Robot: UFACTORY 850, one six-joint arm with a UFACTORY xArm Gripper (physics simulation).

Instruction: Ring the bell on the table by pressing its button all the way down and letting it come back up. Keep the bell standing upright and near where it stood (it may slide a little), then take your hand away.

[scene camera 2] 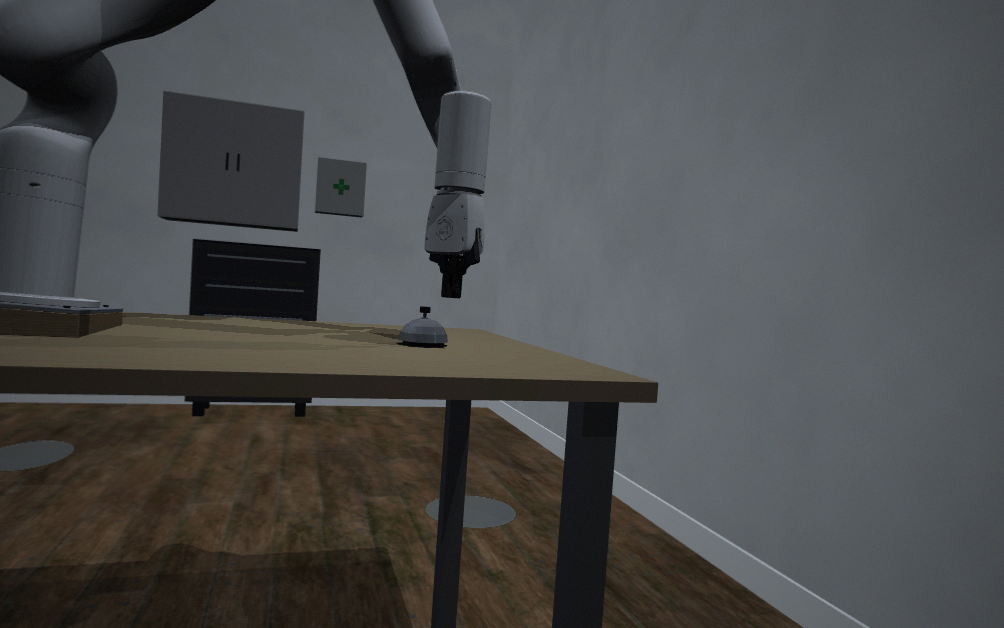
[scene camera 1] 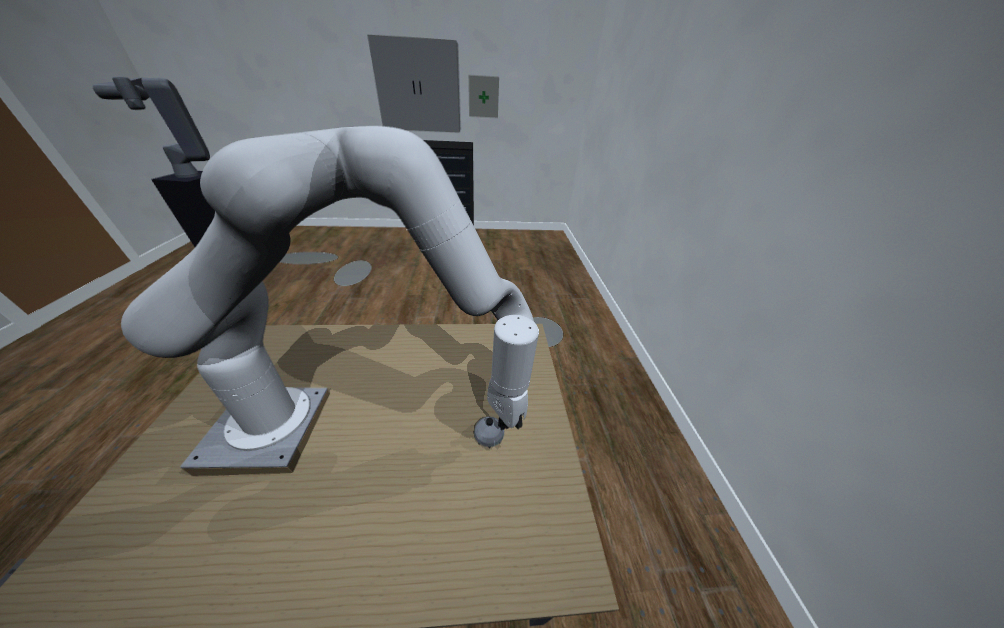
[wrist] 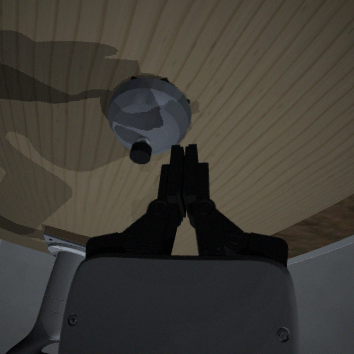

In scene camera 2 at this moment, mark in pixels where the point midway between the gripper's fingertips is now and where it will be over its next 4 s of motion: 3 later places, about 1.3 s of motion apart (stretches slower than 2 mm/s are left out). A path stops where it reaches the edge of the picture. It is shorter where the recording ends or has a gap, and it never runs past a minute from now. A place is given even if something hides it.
My gripper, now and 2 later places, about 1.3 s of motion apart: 450, 297; 439, 306; 435, 297
